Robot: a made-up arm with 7 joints. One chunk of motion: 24 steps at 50 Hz.
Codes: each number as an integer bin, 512 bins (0 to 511) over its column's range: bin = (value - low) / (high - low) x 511, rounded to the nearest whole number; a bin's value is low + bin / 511 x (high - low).
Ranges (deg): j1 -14..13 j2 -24..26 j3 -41..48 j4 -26..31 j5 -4..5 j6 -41..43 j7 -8..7
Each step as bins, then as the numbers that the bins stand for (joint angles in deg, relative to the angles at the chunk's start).
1 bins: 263 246 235 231 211 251 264
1 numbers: -0.10 0.07 -0.07 -0.23 -0.28 0.26 -0.25
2 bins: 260 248 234 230 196 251 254
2 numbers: -0.26 0.27 -0.24 -0.34 -0.55 0.26 -0.54
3 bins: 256 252 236 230 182 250 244
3 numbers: -0.47 0.66 0.10 -0.34 -0.79 0.10 -0.84
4 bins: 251 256 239 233 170 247 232
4 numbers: -0.74 1.05 0.63 -0.01 -1.01 -0.40 -1.19
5 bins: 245 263 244 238 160 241 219
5 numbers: -1.05 1.73 1.50 0.55 -1.18 -1.38 -1.57
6 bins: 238 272 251 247 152 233 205
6 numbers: -1.42 2.61 2.72 1.55 -1.32 -2.70 -1.98
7 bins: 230 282 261 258 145 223 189
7 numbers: -1.85 3.59 4.46 2.78 -1.45 -4.34 -2.45
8 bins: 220 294 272 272 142 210 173
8 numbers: -2.38 4.77 6.37 4.34 -1.50 -6.48 -2.92
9 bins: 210 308 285 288 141 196 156
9 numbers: -2.90 6.14 8.64 6.13 -1.52 -8.78 -3.42
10 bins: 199 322 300 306 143 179 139
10 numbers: -3.49 7.51 11.25 8.13 -1.48 -11.58 -3.92
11 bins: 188 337 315 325 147 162 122
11 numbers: -4.07 8.97 13.86 10.25 -1.41 -14.37 -4.42
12 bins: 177 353 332 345 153 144 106
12 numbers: -4.65 10.54 16.82 12.48 -1.31 -17.33 -4.89
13 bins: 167 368 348 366 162 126 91
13 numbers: -5.18 12.01 19.61 14.83 -1.15 -20.29 -5.33
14 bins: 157 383 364 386 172 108 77
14 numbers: -5.70 13.48 22.40 17.06 -0.97 -23.25 -5.74
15 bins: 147 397 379 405 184 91 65
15 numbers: -6.23 14.85 25.01 19.18 -0.76 -26.04 -6.09
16 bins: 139 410 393 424 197 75 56
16 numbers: -6.66 16.12 27.45 21.30 -0.53 -28.67 -6.36
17 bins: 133 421 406 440 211 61 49
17 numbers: -6.97 17.19 29.71 23.08 -0.28 -30.97 -6.56
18 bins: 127 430 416 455 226 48 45
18 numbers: -7.29 18.07 31.45 24.75 -0.02 -33.11 -6.68
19 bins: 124 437 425 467 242 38 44
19 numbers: -7.45 18.76 33.02 26.09 0.26 -34.75 -6.71
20 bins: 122 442 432 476 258 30 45
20 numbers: -7.55 19.25 34.24 27.10 0.54 -36.07 -6.68
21 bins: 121 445 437 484 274 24 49
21 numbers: -7.61 19.54 35.11 27.99 0.83 -37.05 -6.56
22 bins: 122 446 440 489 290 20 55
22 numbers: -7.55 19.64 35.63 28.55 1.11 -37.71 -6.39
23 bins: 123 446 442 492 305 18 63
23 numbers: -7.50 19.64 35.98 28.88 1.37 -38.04 -6.15
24 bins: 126 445 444 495 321 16 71
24 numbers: -7.34 19.54 36.33 29.22 1.65 -38.37 -5.92
